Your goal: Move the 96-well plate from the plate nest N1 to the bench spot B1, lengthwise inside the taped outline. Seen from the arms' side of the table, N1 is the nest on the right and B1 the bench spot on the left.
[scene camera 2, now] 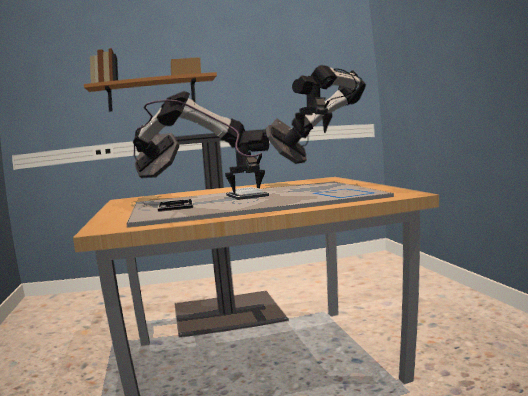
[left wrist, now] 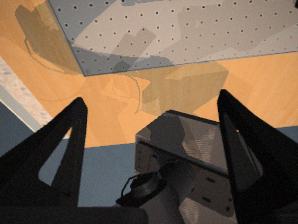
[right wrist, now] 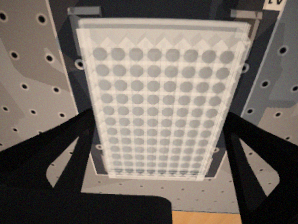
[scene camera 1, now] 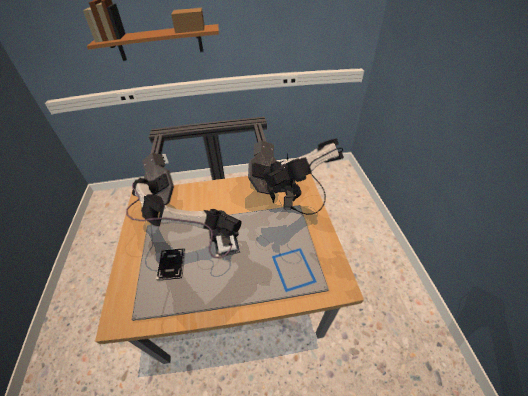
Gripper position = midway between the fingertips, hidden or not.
Note:
I see my left gripper (left wrist: 149, 99), my right gripper (right wrist: 159, 117) and a white 96-well plate (right wrist: 140, 139).
The left wrist view misses the white 96-well plate: it is out of frame.

